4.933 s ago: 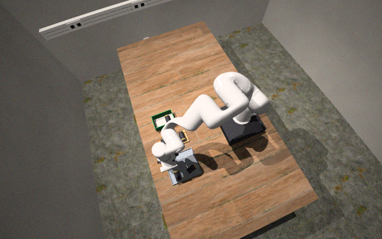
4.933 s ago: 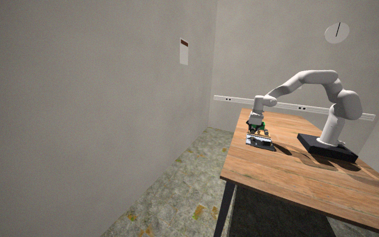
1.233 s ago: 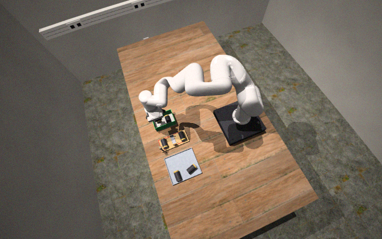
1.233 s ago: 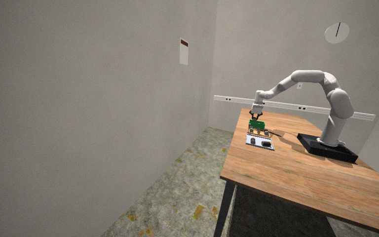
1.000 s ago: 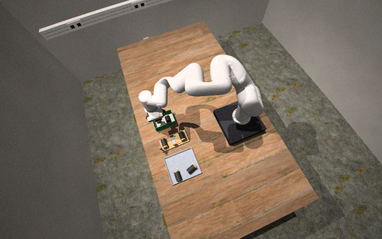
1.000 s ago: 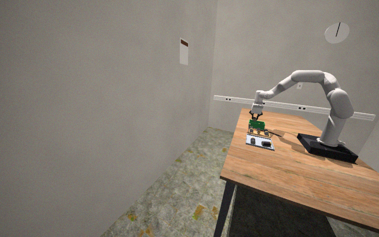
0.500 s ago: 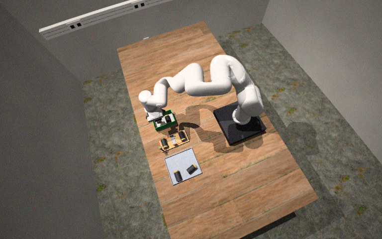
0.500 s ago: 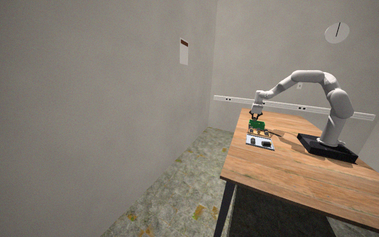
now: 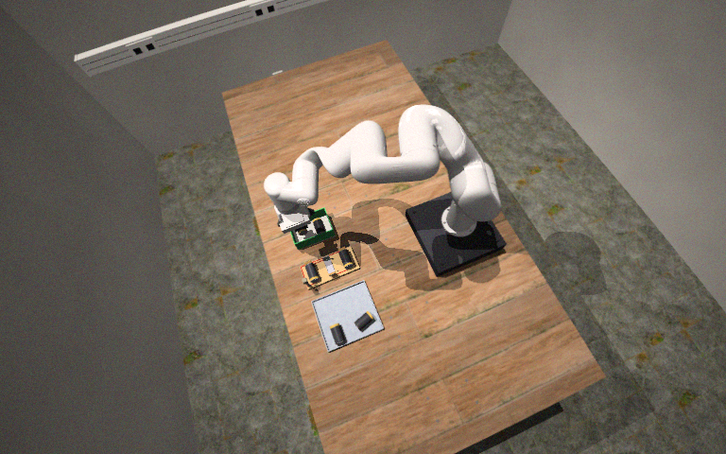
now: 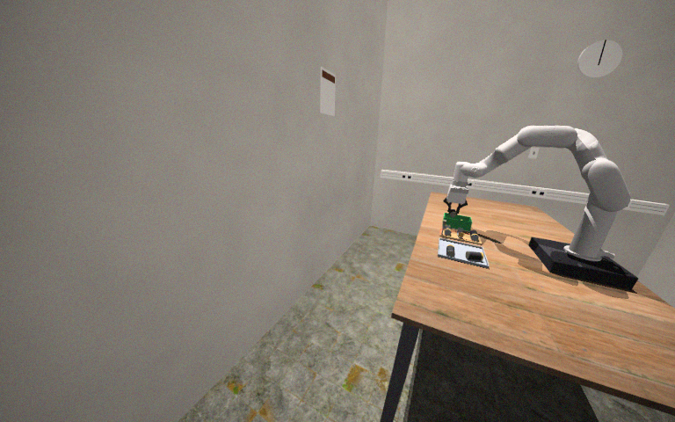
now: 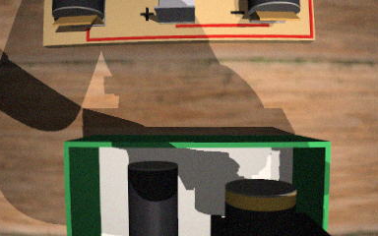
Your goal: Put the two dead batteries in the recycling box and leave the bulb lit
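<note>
Now: hand 30 mm past the green recycling box, 10 mm to the left of it and 80 mm above it. From my hand the other things lie so: grey tray 110 mm behind, 330 mm to the left, 90 mm below.
</note>
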